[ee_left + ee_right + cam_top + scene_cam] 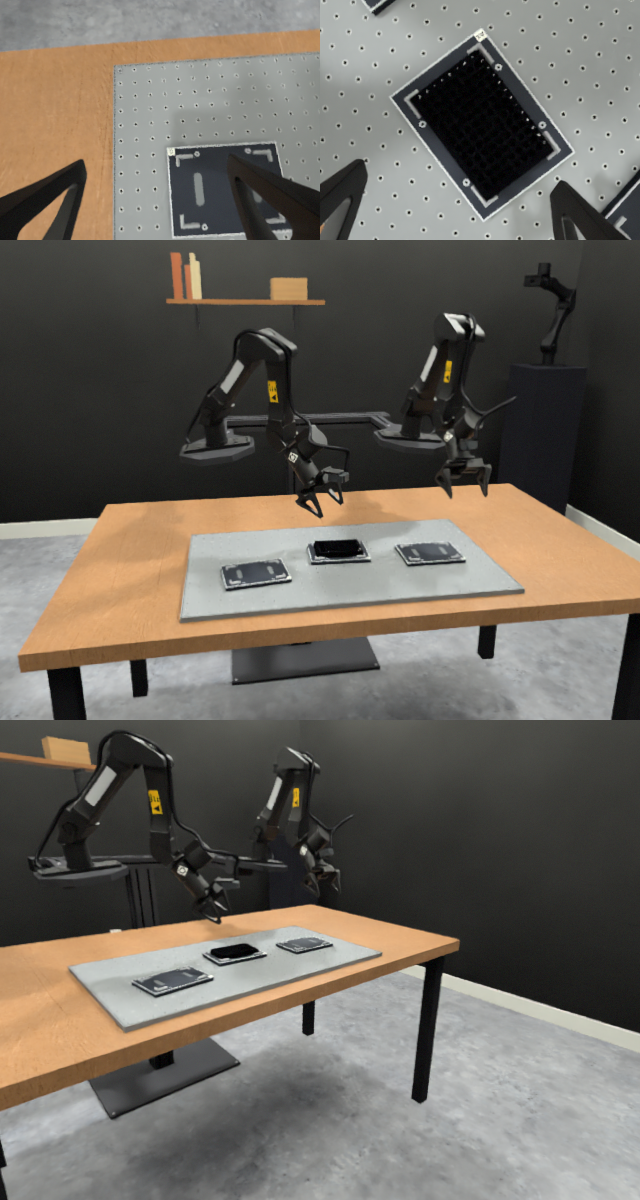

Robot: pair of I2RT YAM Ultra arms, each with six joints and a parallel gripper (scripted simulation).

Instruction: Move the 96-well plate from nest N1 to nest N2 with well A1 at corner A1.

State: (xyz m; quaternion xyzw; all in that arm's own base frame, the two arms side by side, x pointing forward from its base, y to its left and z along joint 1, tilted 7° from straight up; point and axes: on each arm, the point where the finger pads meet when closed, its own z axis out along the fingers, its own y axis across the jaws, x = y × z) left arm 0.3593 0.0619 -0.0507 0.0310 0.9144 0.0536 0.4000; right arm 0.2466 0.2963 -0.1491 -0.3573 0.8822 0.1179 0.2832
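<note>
My right gripper is now 30 mm short of the black 96-well plate, 20 mm to the right of it and 110 mm above it. Also, from my right hand: plate nest 30 mm ahead, 20 mm to the left, 120 mm below.
</note>
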